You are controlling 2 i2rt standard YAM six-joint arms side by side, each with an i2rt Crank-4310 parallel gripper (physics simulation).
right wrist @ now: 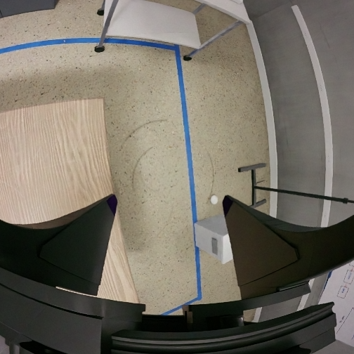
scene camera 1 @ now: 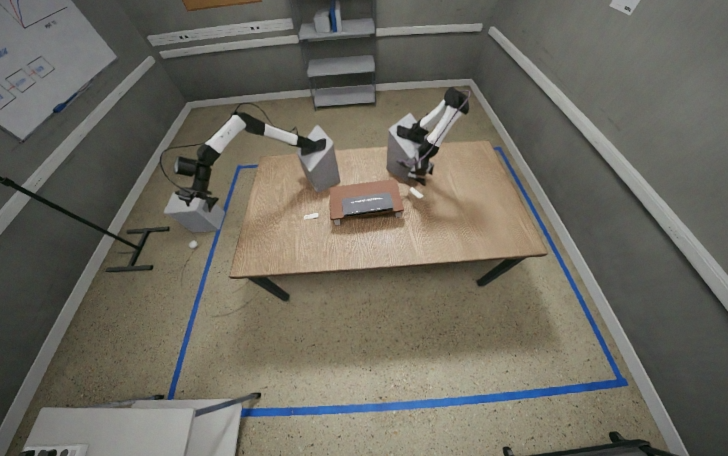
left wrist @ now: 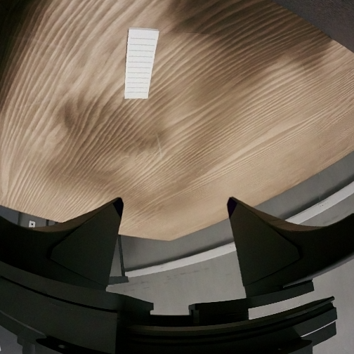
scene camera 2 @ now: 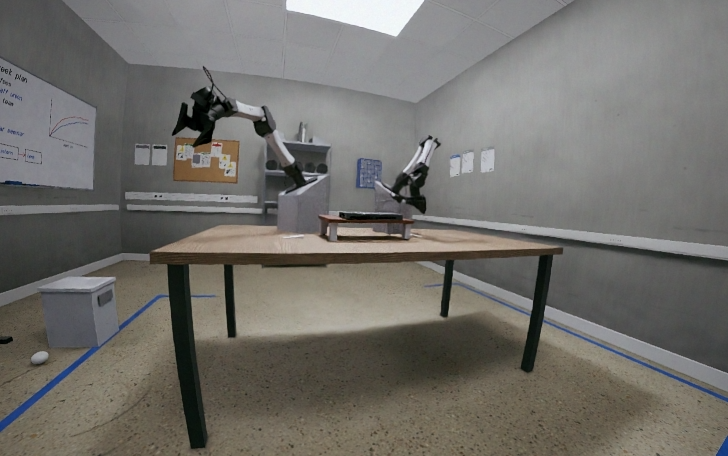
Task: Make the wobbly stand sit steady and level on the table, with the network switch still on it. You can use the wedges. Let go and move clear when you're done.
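Frame: origin at the left arm's base, x left, y back, z up, level; millimetres.
Seen in the pictures: left gripper, fingertip midpoint: (scene camera 1: 428,180) (scene camera 2: 424,212); right gripper, fingertip midpoint: (scene camera 1: 199,209) (scene camera 2: 182,140); left arm's base, origin of the base link: (scene camera 1: 410,135) (scene camera 2: 393,192); right arm's base, origin of the base link: (scene camera 1: 313,147) (scene camera 2: 302,185).
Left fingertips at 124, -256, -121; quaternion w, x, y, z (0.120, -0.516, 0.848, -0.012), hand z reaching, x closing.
Offsets run from my left fingertips to a thing's top centre, as dx, dy, dz. "spot": to the spot under its first point. Level surfaces: height alone.
The brown stand (scene camera 1: 370,189) (scene camera 2: 330,219) is on the table on pale legs, with the dark network switch @(-349, -191, -12) (scene camera 1: 368,204) (scene camera 2: 370,215) lying on its top. Whether every leg touches the table is too small to tell. One white wedge @(-705, -236, -129) (scene camera 1: 311,216) (scene camera 2: 293,236) lies flat, left of the stand in the picture. Another white wedge @(-52, +11, -129) (scene camera 1: 416,192) (left wrist: 141,64) lies right of the stand, apart from it. My left gripper (scene camera 1: 420,178) (scene camera 2: 420,208) (left wrist: 174,200) is open and empty, above the table near that second wedge. My right gripper (scene camera 1: 197,201) (scene camera 2: 185,138) (right wrist: 169,197) is open and empty, high up beyond the table's left edge.
The wooden table @(dz -141) (scene camera 1: 456,230) (scene camera 2: 241,249) carries the stand. The pale arm bases @(spot: -661, -4, +26) (scene camera 1: 320,171) @(spot: -176, +157, +43) (scene camera 1: 400,155) stand at its back edge. A white box (scene camera 1: 196,214) (scene camera 2: 75,311) (right wrist: 214,240) and a small white ball (scene camera 1: 193,244) (scene camera 2: 39,357) are on the floor at the left.
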